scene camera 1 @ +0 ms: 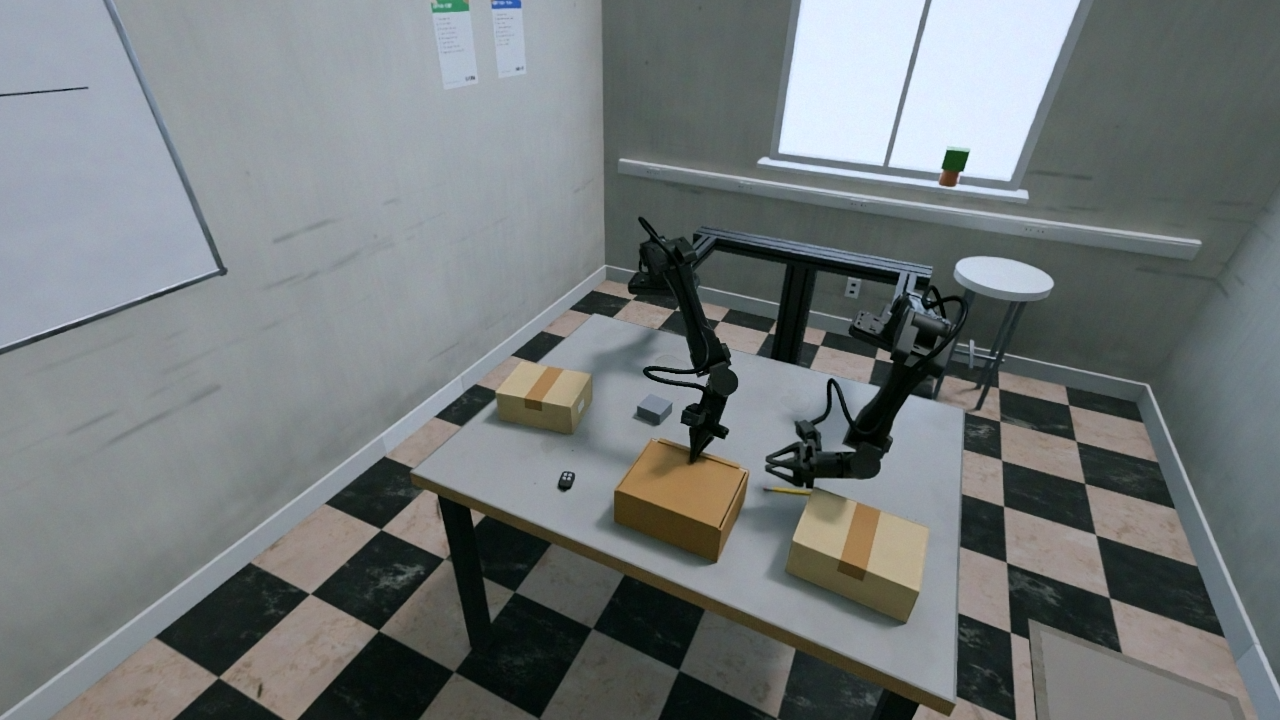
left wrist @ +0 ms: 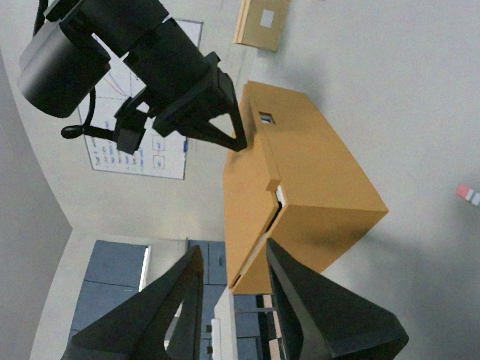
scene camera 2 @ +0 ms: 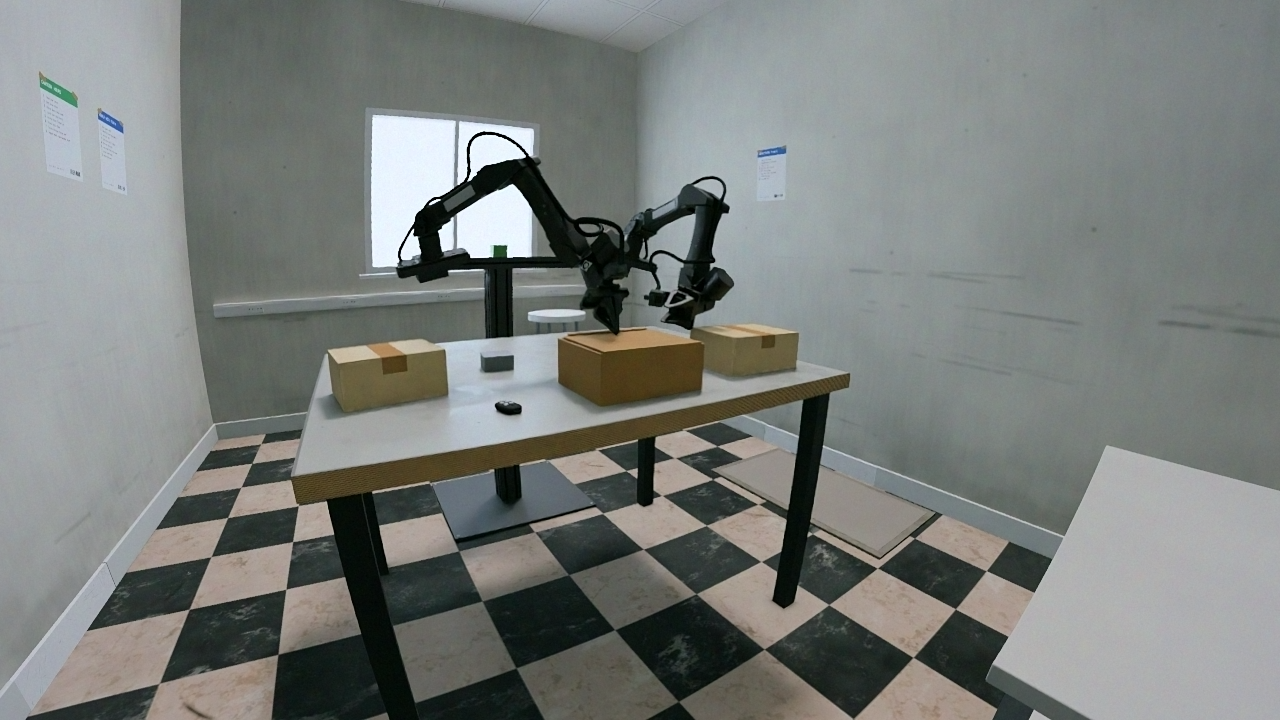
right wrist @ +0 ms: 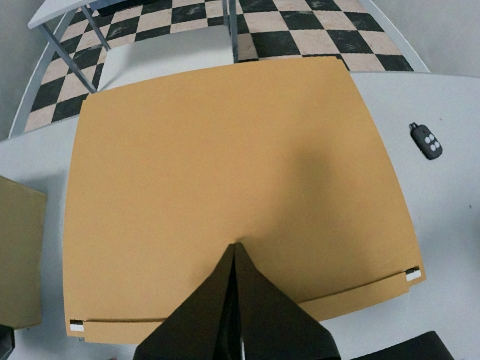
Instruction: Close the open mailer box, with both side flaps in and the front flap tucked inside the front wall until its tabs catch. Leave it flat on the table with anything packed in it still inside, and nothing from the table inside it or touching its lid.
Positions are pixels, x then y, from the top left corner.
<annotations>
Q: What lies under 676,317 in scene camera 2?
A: My left gripper.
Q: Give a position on a grey block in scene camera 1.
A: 655,409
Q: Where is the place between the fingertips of my right gripper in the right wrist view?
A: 236,251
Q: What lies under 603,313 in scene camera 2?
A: My right gripper.
</annotations>
